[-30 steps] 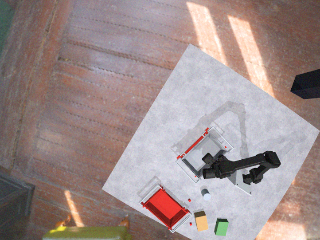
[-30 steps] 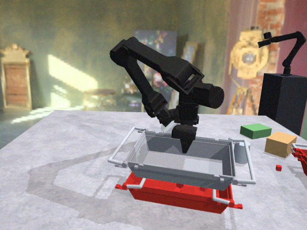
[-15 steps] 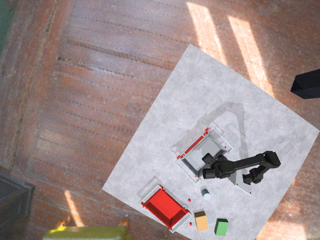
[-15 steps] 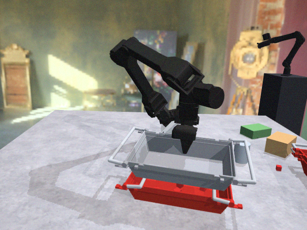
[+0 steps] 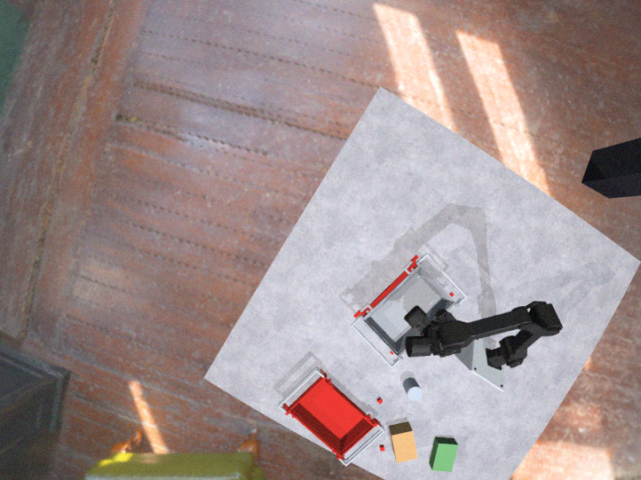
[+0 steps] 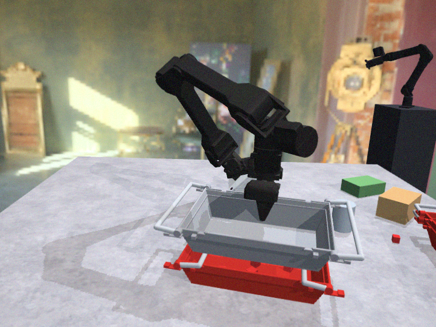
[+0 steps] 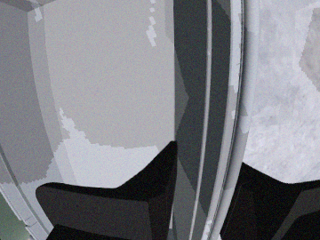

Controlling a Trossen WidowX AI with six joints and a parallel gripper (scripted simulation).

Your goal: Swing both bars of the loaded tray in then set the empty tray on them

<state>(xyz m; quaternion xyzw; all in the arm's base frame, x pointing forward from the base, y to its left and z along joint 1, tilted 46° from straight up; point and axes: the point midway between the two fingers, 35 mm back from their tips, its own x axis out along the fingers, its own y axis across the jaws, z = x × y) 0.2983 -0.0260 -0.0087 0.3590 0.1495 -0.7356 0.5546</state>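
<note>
The grey see-through tray lies 70 mm ahead of my gripper tip, 30 mm to the right of it and 30 mm above it. From my gripper tip the other things lie so: red cube: 30 mm behind, 350 mm to the left, 80 mm below; grey cylinder: 110 mm behind, 250 mm to the left, 50 mm below; tan block: 180 mm behind, 460 mm to the left, 60 mm below.
</note>
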